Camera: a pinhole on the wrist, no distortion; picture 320 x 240 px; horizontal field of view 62.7 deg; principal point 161.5 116.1 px. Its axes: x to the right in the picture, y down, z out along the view. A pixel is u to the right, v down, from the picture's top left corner.
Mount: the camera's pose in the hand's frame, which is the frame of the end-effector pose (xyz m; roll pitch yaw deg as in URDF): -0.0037 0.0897 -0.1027 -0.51 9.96 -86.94
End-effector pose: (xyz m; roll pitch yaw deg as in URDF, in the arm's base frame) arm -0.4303 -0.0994 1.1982 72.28 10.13 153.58
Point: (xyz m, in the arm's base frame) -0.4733 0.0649 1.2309
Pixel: 205.3 221.4
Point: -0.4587 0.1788 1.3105
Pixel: 143.0 204.9
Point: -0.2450 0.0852 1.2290
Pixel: 222.3 47.0
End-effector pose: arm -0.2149 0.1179 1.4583 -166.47 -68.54 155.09
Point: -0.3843 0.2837 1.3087
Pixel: 73.2 72.5
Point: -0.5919 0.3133 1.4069
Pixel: 105.1 173.8
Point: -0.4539 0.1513 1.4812
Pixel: 207.2 194.6
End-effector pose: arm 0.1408 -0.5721 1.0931 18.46 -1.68 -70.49
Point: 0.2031 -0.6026 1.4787
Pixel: 69.6 155.4
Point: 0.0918 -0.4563 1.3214
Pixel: 129.5 19.0
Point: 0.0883 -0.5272 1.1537
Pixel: 257.4 29.8
